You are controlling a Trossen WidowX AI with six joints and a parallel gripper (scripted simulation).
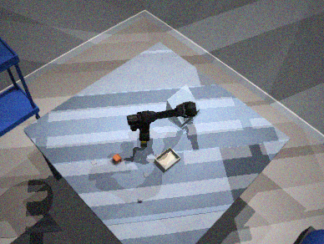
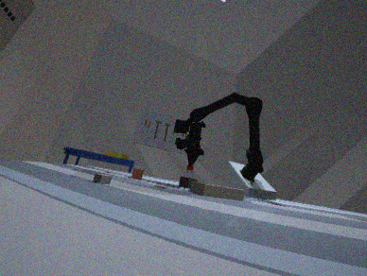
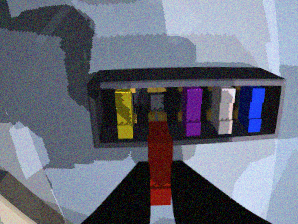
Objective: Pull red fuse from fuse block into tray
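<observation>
The tray is 190 mm to the left of my gripper tip, 90 mm below it and 40 mm behind it. Round my gripper tip: yellow fuse (70 mm below, 10 mm to the left, 10 mm ahead); then red fuse (10 mm below); then purple fuse (70 mm below, 20 mm to the right, 10 mm behind).
</observation>
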